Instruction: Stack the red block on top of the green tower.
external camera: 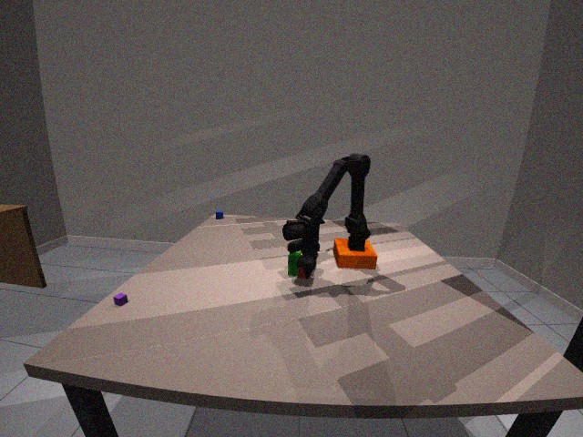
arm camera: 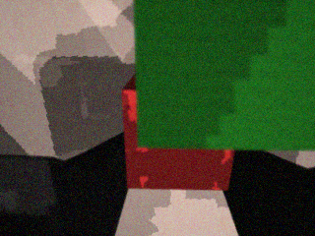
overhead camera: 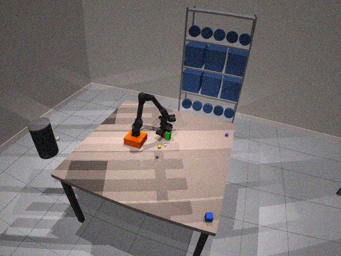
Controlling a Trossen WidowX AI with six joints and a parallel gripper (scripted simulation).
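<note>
Right now my gripper tip is 70 mm short of the white cube and 120 mm to the left of it. The rest, counted from my gripper tip: grey cube: 70 mm ahead, 280 mm to the right; red block: 10 mm ahead, 10 mm above; yellow cube: 40 mm ahead, 160 mm to the right.
</note>
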